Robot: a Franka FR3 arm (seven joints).
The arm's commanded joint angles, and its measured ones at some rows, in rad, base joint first. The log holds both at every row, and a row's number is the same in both.
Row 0, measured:
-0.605 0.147 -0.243 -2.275 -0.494 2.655 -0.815
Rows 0 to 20, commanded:
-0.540 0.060 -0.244 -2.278 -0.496 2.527 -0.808
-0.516 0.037 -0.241 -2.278 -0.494 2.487 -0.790
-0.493 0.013 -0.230 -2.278 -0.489 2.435 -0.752
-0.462 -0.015 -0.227 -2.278 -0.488 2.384 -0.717
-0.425 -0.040 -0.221 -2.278 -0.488 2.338 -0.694
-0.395 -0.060 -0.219 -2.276 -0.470 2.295 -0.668
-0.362 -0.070 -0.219 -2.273 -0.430 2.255 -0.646
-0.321 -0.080 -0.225 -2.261 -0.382 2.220 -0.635
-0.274 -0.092 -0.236 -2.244 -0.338 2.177 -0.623
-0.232 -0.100 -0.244 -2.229 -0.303 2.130 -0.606
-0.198 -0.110 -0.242 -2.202 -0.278 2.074 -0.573
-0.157 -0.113 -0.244 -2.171 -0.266 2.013 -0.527
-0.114 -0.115 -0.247 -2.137 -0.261 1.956 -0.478
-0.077 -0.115 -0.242 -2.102 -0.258 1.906 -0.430
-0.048 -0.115 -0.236 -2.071 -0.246 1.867 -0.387
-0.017 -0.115 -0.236 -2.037 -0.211 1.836 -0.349
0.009 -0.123 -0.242 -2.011 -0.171 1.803 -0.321
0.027 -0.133 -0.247 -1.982 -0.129 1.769 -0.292
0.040 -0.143 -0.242 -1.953 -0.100 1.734 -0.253
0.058 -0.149 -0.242 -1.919 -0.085 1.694 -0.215
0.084 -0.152 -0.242 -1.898 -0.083 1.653 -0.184
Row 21, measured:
0.026 -0.133 -0.226 -1.982 -0.134 1.775 -0.273
